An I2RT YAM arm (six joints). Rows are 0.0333 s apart.
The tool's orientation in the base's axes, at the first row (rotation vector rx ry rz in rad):
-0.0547 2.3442 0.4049
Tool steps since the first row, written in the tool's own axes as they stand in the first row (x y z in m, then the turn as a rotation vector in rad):
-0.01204 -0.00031 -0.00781 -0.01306 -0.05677 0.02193
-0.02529 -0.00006 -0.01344 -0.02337 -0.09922 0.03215
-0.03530 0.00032 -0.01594 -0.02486 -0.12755 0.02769
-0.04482 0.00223 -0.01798 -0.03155 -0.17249 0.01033
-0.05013 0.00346 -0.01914 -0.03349 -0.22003 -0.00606
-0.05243 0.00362 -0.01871 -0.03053 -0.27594 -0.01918
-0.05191 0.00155 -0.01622 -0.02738 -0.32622 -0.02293
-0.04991 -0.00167 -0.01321 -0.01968 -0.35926 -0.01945
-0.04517 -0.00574 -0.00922 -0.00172 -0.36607 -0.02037
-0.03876 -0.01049 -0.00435 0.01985 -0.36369 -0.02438
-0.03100 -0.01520 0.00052 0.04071 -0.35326 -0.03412
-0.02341 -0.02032 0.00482 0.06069 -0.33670 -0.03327
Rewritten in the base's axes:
0.00349 -0.00362 0.01345 0.03309 -0.04823 -0.02130
0.00923 -0.00614 0.02641 0.05406 -0.08621 -0.03269
0.01472 -0.00732 0.03507 0.05657 -0.11458 -0.03640
0.01993 -0.00688 0.04351 0.05675 -0.16305 -0.03238
0.02279 -0.00648 0.04827 0.05455 -0.21332 -0.03299
0.02472 -0.00638 0.04960 0.05233 -0.27016 -0.04145
0.02634 -0.00754 0.04700 0.05540 -0.31878 -0.05482
0.02743 -0.00953 0.04272 0.05735 -0.34848 -0.07147
0.02733 -0.01180 0.03567 0.04482 -0.35381 -0.08505
0.02672 -0.01432 0.02669 0.02616 -0.35108 -0.09651
0.02513 -0.01670 0.01679 0.00290 -0.34252 -0.10143
0.02334 -0.01966 0.00729 -0.01356 -0.32497 -0.11121

